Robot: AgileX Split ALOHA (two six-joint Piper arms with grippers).
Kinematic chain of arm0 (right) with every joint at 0, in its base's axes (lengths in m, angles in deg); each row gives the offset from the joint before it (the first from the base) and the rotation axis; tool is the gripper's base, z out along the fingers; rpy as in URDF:
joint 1: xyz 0 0 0.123 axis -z
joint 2: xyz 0 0 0 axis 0.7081 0.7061 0
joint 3: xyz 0.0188 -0.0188 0.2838 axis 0.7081 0.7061 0
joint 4: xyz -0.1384 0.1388 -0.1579 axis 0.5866 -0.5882 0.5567
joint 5: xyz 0 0 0 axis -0.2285 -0.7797 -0.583
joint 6: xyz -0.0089 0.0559 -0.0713 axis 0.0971 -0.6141 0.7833
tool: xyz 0 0 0 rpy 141.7 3.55 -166.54
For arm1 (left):
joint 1: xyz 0 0 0.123 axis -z
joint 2: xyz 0 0 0 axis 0.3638 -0.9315 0
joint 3: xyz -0.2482 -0.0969 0.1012 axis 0.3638 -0.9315 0
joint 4: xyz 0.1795 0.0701 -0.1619 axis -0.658 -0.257 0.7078
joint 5: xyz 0 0 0 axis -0.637 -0.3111 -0.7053
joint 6: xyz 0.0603 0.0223 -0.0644 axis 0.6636 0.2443 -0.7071
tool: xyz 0 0 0 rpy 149.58 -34.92 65.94
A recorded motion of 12 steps. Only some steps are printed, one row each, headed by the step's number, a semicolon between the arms.
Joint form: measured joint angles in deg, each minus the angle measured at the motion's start. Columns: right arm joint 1, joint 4, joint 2, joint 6, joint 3, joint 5; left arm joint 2, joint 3, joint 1, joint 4, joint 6, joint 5.
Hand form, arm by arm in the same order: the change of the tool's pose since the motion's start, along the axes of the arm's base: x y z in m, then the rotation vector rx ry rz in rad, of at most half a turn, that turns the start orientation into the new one. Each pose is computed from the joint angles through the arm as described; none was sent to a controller.
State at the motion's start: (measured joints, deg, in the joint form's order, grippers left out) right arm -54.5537 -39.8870 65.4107 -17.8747 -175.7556 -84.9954; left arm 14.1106 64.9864 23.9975 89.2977 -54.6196 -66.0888
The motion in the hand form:
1: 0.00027 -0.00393 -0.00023 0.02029 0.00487 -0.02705; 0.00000 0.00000 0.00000 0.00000 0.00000 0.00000
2: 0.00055 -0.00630 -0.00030 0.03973 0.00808 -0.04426; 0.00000 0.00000 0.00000 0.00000 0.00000 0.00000
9: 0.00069 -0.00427 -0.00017 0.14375 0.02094 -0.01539; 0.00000 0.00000 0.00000 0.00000 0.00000 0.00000
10: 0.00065 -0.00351 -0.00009 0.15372 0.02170 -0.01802; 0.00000 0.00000 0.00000 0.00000 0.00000 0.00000
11: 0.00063 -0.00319 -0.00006 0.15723 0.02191 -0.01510; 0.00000 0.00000 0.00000 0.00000 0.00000 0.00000
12: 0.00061 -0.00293 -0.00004 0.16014 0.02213 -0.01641; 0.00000 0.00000 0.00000 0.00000 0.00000 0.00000
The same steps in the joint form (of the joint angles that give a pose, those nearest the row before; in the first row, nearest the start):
1: 0.68 -1.47 0.00 0.00 0.03 -0.06; 0.00 0.00 0.00 0.00 0.00 0.00
2: 1.18 -2.87 0.00 0.32 0.03 -0.06; 0.00 0.00 0.00 0.00 0.00 0.00
9: 2.07 -10.35 0.04 7.24 -0.02 -0.01; 0.00 0.00 0.00 0.00 0.00 0.00
10: 2.09 -11.06 0.04 7.52 -0.02 -0.01; 0.00 0.00 0.00 0.00 0.00 0.00
11: 2.09 -11.31 0.04 7.83 -0.02 -0.01; 0.00 0.00 0.00 0.00 0.00 0.00
12: 2.09 -11.52 0.04 7.88 -0.01 0.00; 0.00 0.00 0.00 0.00 0.00 0.00

